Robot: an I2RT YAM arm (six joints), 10 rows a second.
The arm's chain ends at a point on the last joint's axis. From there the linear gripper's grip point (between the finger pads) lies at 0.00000 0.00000 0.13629 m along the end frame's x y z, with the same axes.
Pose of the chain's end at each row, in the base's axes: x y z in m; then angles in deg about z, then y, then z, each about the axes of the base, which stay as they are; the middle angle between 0 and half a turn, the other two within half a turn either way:
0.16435 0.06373 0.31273 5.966 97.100 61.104
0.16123 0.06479 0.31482 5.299 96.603 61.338
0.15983 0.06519 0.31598 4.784 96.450 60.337
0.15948 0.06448 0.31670 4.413 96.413 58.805
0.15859 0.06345 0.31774 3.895 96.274 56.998
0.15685 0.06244 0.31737 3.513 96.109 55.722
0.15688 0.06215 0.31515 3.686 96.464 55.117
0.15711 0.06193 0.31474 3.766 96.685 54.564
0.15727 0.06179 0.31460 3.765 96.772 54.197
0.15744 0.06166 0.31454 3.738 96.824 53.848
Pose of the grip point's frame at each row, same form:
0.22970 0.18214 0.29588 5.966 97.100 61.104
0.22617 0.18359 0.29915 5.299 96.603 61.338
0.22685 0.18287 0.30067 4.784 96.450 60.337
0.22963 0.18033 0.30148 4.413 96.413 58.805
0.23238 0.17707 0.30285 3.895 96.274 56.998
0.23317 0.17442 0.30287 3.513 96.109 55.722
0.23433 0.17324 0.29981 3.686 96.464 55.117
0.23559 0.17222 0.29887 3.766 96.685 54.564
0.23644 0.17155 0.29853 3.765 96.772 54.197
0.23727 0.17093 0.29835 3.738 96.824 53.848

